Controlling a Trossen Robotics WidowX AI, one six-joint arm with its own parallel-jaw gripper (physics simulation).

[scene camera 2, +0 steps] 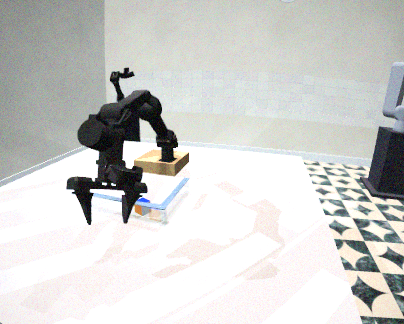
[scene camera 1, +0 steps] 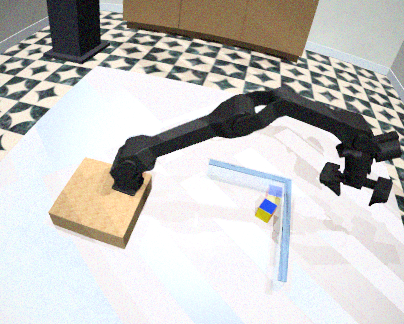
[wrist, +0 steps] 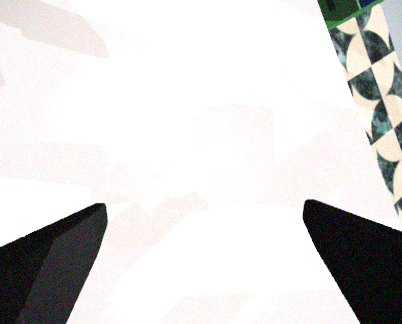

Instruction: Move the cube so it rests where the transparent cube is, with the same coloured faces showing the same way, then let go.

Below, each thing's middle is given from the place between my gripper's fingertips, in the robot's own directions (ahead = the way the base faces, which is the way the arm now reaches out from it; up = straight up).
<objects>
My hand is 29 cm past the L-shaped rail (scene camera 1: pixel 219 171), 12 cm to the left of it and 7 cm above it.
</objects>
